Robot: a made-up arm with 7 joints.
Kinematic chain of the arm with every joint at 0, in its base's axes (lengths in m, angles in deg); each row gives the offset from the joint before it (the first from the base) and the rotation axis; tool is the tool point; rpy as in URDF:
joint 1: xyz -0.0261 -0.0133 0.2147 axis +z
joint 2: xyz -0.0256 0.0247 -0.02 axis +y
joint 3: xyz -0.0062 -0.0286 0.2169 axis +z
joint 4: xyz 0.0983 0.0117 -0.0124 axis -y
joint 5: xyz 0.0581 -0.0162 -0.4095 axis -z
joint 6: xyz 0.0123 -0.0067 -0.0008 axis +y
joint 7: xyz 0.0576 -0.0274 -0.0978 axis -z
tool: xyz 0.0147 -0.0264 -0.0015 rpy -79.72 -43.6 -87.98
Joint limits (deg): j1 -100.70..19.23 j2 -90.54..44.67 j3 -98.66..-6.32 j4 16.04..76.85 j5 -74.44..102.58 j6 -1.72..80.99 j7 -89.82..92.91
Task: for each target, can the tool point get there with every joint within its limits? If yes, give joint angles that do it. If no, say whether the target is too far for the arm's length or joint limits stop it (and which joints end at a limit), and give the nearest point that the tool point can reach.
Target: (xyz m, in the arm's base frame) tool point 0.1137 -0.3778 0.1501
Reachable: yes | joints -16.48 -73.13 -89.96 24.71 87.30 63.27 15.02
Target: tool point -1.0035 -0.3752 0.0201
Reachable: no: too far | nearest point -0.6701 -0.2518 0.0838 | short by 0.361 m
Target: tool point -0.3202 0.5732 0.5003
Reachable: no: joint limits stop it (at a limit: joint 1, joint 2, joint 4, joint 6) | nearest point -0.4604 0.3565 0.5809 | short by 0.270 m
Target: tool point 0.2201 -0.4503 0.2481
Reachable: yes | joints -6.35 -29.71 -47.99 51.00 50.10 29.99 64.99
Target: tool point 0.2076 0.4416 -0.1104
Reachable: no: joint limits stop it (at a limit: joint 1, joint 3, joint 5, joint 6) | nearest point 0.2573 0.1320 -0.0680 | short by 0.316 m
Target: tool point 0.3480 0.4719 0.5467
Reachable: no: joint limits stop it (at a limit: joint 1, joint 3, joint 5, joint 6) | nearest point 0.4454 0.1667 0.5411 | short by 0.320 m
